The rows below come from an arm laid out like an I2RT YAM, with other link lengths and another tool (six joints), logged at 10 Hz.
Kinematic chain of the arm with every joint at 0, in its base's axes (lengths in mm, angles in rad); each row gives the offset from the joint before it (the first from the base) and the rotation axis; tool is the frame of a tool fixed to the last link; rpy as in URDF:
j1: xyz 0 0 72.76 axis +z
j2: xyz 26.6 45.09 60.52 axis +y
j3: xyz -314.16 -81.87 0 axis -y
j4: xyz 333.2 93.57 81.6 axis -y
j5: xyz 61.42 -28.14 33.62 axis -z
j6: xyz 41.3 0 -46.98 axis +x
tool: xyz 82 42 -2 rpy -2.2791 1.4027 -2.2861
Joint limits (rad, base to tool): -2.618..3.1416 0..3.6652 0..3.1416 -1.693..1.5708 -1.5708..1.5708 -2.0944..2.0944
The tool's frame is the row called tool.
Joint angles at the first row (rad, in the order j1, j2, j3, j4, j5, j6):
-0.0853 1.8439 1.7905 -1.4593 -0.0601 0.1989
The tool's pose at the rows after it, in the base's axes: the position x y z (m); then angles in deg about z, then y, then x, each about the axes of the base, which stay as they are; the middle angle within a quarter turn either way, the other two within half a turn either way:
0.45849 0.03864 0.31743 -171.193 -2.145 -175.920
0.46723 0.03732 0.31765 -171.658 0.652 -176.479
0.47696 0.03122 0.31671 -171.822 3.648 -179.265
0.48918 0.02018 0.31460 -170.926 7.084 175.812
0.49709 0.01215 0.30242 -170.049 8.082 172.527
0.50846 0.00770 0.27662 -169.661 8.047 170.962
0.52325 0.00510 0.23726 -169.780 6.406 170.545
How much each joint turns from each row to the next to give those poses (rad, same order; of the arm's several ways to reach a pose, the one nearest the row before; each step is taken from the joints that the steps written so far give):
0.0001 0.0000 0.0000 0.0084 0.0000 0.0012
-0.0001 0.0000 0.0000 0.0495 0.0050 -0.0054
0.0001 0.0000 -0.0001 0.0561 0.0435 -0.0072
-0.0001 0.0000 -0.0034 0.0710 0.0801 -0.0027
-0.0007 0.0065 -0.0259 0.0561 0.0549 -0.0011
0.0000 0.0278 -0.0389 0.0694 0.0271 -0.0004
0.0000 0.0637 -0.0279 0.0637 0.0103 0.0000

